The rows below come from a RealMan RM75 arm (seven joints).
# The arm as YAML. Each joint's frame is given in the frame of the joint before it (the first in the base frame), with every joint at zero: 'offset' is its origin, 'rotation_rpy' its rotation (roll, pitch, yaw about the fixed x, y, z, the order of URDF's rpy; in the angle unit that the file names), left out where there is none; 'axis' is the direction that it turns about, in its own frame. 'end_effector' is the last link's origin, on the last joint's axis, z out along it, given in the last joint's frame.
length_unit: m
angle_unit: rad
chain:
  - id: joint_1
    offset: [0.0, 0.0, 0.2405]
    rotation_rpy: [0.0, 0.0, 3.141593]
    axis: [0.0, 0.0, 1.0]
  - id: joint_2
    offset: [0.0, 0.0, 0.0]
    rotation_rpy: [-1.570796, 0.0, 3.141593]
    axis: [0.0, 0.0, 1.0]
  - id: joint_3
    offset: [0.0, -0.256, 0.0]
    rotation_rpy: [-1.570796, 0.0, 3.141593]
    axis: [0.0, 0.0, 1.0]
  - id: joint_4
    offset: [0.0, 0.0, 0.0]
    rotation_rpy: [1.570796, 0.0, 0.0]
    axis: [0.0, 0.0, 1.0]
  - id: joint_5
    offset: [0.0, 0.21, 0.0]
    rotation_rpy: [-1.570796, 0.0, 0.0]
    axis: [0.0, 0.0, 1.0]
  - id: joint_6
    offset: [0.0, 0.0, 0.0]
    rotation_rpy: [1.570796, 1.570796, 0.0]
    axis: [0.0, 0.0, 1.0]
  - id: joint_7
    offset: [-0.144, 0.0, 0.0]
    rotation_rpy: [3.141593, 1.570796, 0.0]
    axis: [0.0, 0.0, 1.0]
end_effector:
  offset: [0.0, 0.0, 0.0]
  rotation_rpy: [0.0, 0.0, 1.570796]
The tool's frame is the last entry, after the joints.
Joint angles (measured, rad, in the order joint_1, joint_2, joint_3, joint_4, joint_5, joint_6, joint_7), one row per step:
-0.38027 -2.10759 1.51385 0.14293 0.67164 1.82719 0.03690
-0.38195 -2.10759 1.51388 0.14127 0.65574 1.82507 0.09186
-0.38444 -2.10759 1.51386 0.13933 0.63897 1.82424 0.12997
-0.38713 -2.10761 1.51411 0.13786 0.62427 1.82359 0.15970
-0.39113 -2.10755 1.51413 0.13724 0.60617 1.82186 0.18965
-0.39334 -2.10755 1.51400 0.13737 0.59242 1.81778 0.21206
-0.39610 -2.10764 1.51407 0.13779 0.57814 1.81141 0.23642
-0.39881 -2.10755 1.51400 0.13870 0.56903 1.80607 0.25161
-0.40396 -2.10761 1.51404 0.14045 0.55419 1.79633 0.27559
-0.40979 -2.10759 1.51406 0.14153 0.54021 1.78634 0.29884
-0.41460 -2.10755 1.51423 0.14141 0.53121 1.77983 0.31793
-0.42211 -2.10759 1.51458 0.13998 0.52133 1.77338 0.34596
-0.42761 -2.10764 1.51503 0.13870 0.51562 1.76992 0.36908
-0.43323 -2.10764 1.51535 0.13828 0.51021 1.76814 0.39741
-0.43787 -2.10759 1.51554 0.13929 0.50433 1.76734 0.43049
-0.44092 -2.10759 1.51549 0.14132 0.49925 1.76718 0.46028
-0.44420 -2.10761 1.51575 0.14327 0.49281 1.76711 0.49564
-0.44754 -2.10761 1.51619 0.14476 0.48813 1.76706 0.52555
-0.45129 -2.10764 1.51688 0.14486 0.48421 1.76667 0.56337
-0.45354 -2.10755 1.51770 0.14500 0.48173 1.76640 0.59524
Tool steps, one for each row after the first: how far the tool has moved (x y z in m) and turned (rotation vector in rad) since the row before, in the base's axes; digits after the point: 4 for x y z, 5 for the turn. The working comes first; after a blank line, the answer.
Tool pose at each row, in the base's axes (x y z in m, rotation vector in rad; the steps are taken from these numbers as rounded here):
-0.2404 0.2440 -0.0382 -1.99955 0.42428 -1.12345
-0.2407 0.2459 -0.0368 -1.96364 0.46877 -1.08426
-0.2407 0.2478 -0.0353 -1.93344 0.49715 -1.05636
-0.2406 0.2497 -0.0339 -1.90861 0.51886 -1.03443
-0.2402 0.2523 -0.0321 -1.88053 0.54027 -1.01112
-0.2402 0.2544 -0.0310 -1.86058 0.55417 -0.99040
-0.2403 0.2568 -0.0299 -1.84063 0.56891 -0.96651
-0.2401 0.2588 -0.0293 -1.82827 0.57877 -0.95095
-0.2395 0.2623 -0.0283 -1.80897 0.59417 -0.92593
-0.2390 0.2658 -0.0275 -1.79127 0.60889 -0.90142
-0.2385 0.2682 -0.0270 -1.77858 0.62192 -0.88311
-0.2375 0.2712 -0.0266 -1.76160 0.64315 -0.85982
-0.2366 0.2731 -0.0264 -1.74867 0.66186 -0.84252
-0.2354 0.2749 -0.0260 -1.73163 0.68629 -0.82364
-0.2342 0.2766 -0.0253 -1.71020 0.71456 -0.80208
-0.2331 0.2779 -0.0245 -1.68972 0.73967 -0.78283
-0.2320 0.2794 -0.0237 -1.66538 0.76819 -0.75949
-0.2309 0.2806 -0.0231 -1.64523 0.79282 -0.74026
-0.2299 0.2818 -0.0228 -1.62266 0.82285 -0.71505
-0.2293 0.2825 -0.0226 -1.60430 0.84777 -0.69345

-0.0003 0.0019 0.0014 0.05621 0.02073 -0.00686
0.0000 0.0019 0.0015 0.04285 0.01187 -0.00259
0.0001 0.0019 0.0014 0.03435 0.00885 -0.00182
0.0004 0.0026 0.0018 0.03748 0.00821 -0.00093
0.0000 0.0021 0.0011 0.02808 0.00774 0.00215
-0.0001 0.0024 0.0011 0.02954 0.00999 0.00302
0.0002 0.0020 0.0006 0.01872 0.00702 0.00168
0.0006 0.0035 0.0010 0.02948 0.01152 0.00287
0.0005 0.0035 0.0008 0.02772 0.01188 0.00289
0.0005 0.0024 0.0005 0.02053 0.01019 0.00067
0.0010 0.0030 0.0004 0.02743 0.01496 -0.00248
0.0009 0.0019 0.0002 0.02096 0.01254 -0.00399
0.0012 0.0018 0.0004 0.02575 0.01451 -0.00734
0.0012 0.0017 0.0007 0.03090 0.01612 -0.00896
0.0011 0.0013 0.0008 0.02851 0.01396 -0.00822
0.0011 0.0015 0.0008 0.03372 0.01643 -0.00889
0.0011 0.0012 0.0006 0.02777 0.01435 -0.00830
0.0010 0.0012 0.0003 0.03272 0.01959 -0.00918
0.0006 0.0007 0.0002 0.02693 0.01703 -0.00739

